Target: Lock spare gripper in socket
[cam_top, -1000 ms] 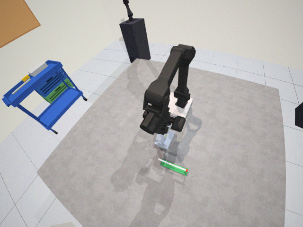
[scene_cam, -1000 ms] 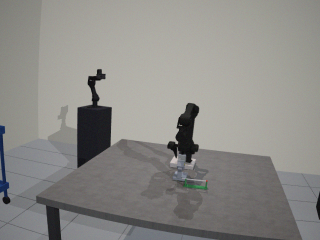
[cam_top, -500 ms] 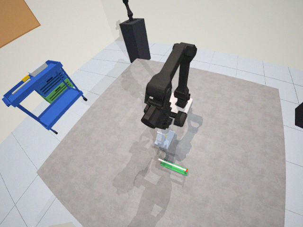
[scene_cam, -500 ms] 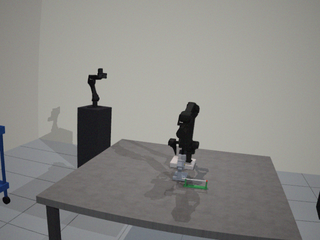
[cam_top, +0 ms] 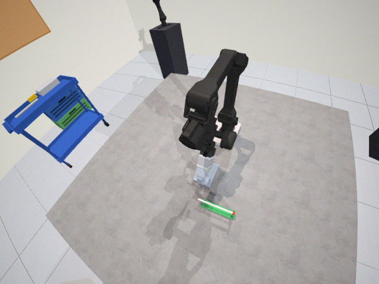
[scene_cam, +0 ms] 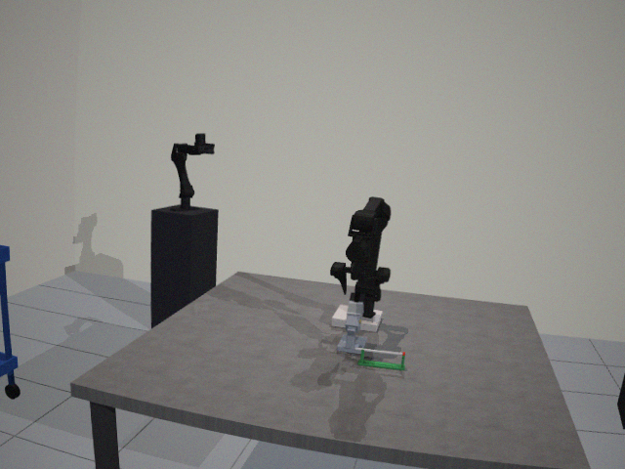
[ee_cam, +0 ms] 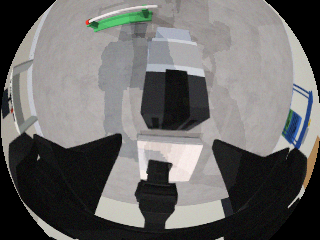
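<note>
The green cradle is 170 mm ahead of my gripper tip, 140 mm to the left of it and 130 mm below it. Round my gripper tip: mount 100 mm below, 90 mm ahead, 20 mm to the left; spare gripper 60 mm ahead, 40 mm below, 10 mm to the left.
</note>
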